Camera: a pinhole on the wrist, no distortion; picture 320 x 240 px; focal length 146.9 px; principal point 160.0 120.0 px. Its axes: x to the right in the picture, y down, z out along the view. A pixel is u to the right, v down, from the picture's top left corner.
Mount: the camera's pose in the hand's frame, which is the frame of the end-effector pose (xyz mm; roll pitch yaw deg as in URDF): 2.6 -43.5 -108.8 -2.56 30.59 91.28
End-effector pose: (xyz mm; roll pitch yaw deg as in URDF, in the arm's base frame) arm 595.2 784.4 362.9 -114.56 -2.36 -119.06
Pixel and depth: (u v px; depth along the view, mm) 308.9 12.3 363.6
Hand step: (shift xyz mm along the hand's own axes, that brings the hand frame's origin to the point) 241.3 470.1 26.6
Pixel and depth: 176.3 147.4 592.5
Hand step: -142.2 308.7 363.0
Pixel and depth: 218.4 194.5 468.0
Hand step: -264.1 343.3 189.9
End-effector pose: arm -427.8 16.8 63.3 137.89 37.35 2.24
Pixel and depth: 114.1 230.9 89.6
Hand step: -69.4 -25.2 -20.1
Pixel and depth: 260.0 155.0 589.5
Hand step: -178.3 594.6 188.5
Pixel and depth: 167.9 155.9 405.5
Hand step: -119.5 176.5 225.0
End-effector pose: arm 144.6 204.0 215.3 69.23 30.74 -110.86
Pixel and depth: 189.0 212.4 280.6
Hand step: -190.4 138.6 97.5
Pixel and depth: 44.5 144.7 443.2
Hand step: -89.9 -121.9 446.8
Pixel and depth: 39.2 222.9 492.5
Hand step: -361.6 -157.8 507.6
